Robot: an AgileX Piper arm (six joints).
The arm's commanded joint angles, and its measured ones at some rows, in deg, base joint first. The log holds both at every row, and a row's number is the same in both.
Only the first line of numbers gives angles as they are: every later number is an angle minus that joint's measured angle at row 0.
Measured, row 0:
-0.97, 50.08, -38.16, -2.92, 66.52, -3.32
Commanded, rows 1 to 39:
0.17, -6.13, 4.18, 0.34, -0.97, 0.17
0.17, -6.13, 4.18, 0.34, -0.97, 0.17
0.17, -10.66, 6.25, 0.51, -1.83, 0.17
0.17, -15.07, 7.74, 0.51, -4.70, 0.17
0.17, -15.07, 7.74, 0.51, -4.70, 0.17
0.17, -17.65, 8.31, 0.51, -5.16, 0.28
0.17, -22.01, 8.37, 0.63, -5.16, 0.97
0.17, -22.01, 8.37, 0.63, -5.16, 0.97
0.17, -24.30, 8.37, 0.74, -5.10, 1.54
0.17, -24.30, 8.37, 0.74, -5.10, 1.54
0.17, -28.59, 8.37, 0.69, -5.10, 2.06
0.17, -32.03, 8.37, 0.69, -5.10, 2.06
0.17, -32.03, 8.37, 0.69, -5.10, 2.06
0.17, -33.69, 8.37, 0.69, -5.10, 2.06
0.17, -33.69, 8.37, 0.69, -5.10, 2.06
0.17, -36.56, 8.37, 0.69, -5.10, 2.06
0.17, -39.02, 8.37, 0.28, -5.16, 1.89
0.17, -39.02, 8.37, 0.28, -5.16, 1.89
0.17, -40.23, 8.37, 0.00, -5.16, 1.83
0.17, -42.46, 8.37, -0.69, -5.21, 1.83
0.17, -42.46, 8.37, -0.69, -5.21, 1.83
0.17, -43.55, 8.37, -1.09, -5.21, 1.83
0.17, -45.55, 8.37, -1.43, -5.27, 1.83
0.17, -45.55, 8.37, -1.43, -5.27, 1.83
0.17, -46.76, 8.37, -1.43, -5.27, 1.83
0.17, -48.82, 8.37, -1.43, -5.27, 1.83
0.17, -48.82, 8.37, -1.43, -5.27, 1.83
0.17, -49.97, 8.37, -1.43, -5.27, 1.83
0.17, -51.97, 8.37, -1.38, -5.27, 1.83
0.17, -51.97, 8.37, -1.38, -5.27, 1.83
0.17, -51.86, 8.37, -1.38, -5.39, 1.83
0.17, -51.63, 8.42, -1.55, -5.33, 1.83
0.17, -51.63, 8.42, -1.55, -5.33, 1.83
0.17, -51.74, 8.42, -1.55, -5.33, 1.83
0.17, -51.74, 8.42, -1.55, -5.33, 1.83
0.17, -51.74, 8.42, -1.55, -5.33, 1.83
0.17, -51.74, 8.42, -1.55, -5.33, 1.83
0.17, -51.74, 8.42, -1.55, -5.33, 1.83
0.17, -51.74, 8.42, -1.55, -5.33, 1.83
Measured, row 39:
0.00, -50.37, 8.31, -0.98, -4.58, 1.89
